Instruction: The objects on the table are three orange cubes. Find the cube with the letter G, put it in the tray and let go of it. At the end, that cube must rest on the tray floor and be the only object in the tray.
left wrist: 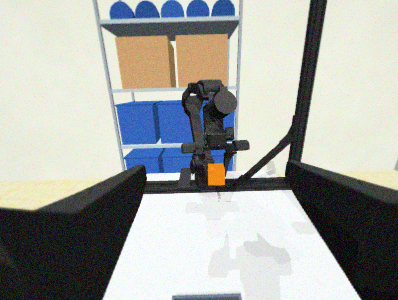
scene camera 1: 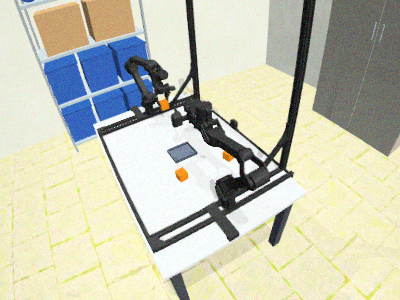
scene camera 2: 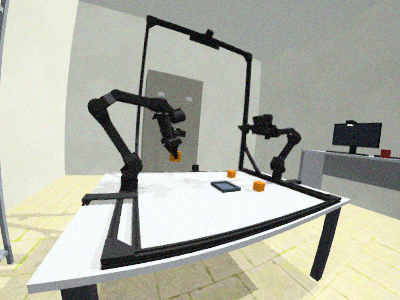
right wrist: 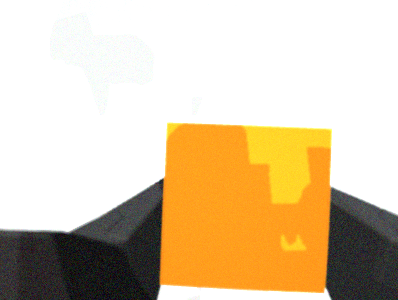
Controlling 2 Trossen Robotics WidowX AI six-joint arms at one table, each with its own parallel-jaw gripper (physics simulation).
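Frame: origin at the left arm's base, x right, y ahead, z up, level; millimetres.
Where they show: left gripper, fingertip midpoint: point(left wrist: 215, 169) point(scene camera 1: 182, 105) point(scene camera 2: 242, 126); right gripper, fingertip midpoint: point(left wrist: 216, 177) point(scene camera 1: 164, 106) point(scene camera 2: 175, 157) point(right wrist: 235, 187); left arm's base, origin of the base link: point(scene camera 1: 227, 203) point(scene camera 2: 276, 179); right arm's base, origin of the base link: point(left wrist: 201, 183) point(scene camera 1: 150, 112) point(scene camera 2: 128, 189).
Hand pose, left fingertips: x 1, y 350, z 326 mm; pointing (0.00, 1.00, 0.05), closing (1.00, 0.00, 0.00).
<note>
Things, the pixels of their top centre, and the offset from my left fingertips. Level surfaces: height alone.
- dark blue-grey tray, middle of its top: point(scene camera 1: 181, 150) point(scene camera 2: 225, 184) dx -3, dy +83, dz -327 mm
- second orange cube, middle of its top: point(scene camera 1: 181, 171) point(scene camera 2: 259, 182) dx -89, dy -83, dz -300 mm
- white table, its level: dz -345 mm
My right gripper point(scene camera 1: 164, 102) point(scene camera 2: 174, 154) is shut on an orange cube point(scene camera 1: 164, 105) point(scene camera 2: 177, 156) point(left wrist: 216, 174) point(right wrist: 235, 210) and holds it above the table, apart from the tray. The cube face in the right wrist view shows patches of light and no readable letter. My left gripper point(scene camera 2: 242, 128) is open and empty, raised above the table. The dark blue-grey tray point(scene camera 1: 182, 152) point(scene camera 2: 225, 187) point(left wrist: 206, 297) is empty. A second orange cube point(scene camera 1: 181, 174) point(scene camera 2: 258, 186) and a third point(scene camera 1: 228, 156) point(scene camera 2: 231, 173) stand on the table outside the tray; no letters are readable.
The white table point(scene camera 1: 135, 165) point(scene camera 2: 190, 215) has a black rail frame around its top. Black uprights point(scene camera 1: 300, 75) point(scene camera 2: 248, 100) rise at its far side. My left arm reaches across above the table beside the third cube in scene camera 1. A shelf with blue bins point(left wrist: 136, 122) stands beyond.
</note>
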